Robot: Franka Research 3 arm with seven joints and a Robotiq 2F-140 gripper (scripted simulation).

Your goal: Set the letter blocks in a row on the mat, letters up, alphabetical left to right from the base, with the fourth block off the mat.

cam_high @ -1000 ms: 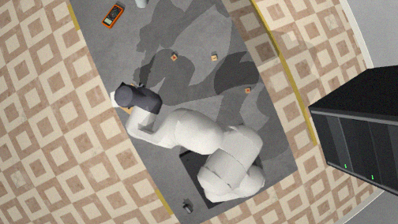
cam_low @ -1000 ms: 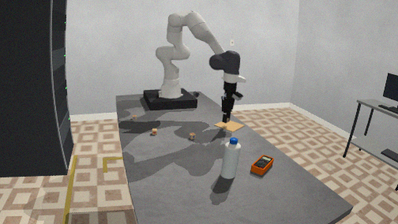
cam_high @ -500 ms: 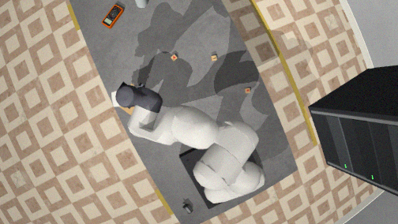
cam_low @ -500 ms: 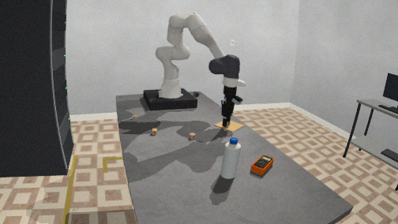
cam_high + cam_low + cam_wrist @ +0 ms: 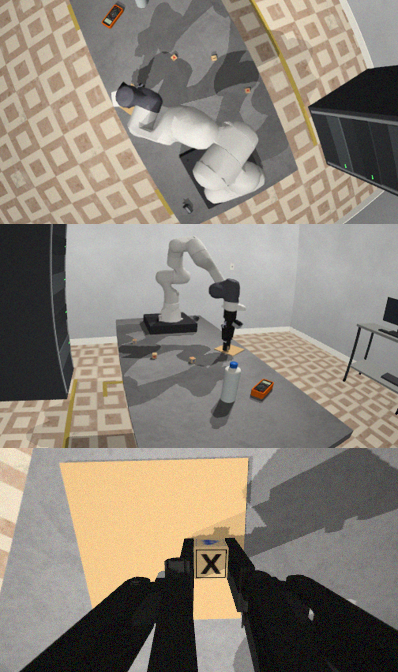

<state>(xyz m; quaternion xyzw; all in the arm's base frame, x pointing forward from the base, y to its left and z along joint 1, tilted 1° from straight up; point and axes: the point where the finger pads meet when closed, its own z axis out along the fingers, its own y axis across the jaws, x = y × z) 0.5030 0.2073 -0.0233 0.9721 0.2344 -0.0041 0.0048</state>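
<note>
The tan mat lies 40 mm to the left of my hand, 40 mm below it and 20 mm behind it. Round my hand: white bottle 470 mm ahead, 230 mm to the right, 40 mm above; then red k block 520 mm to the right, 240 mm behind, 30 mm below.
</note>
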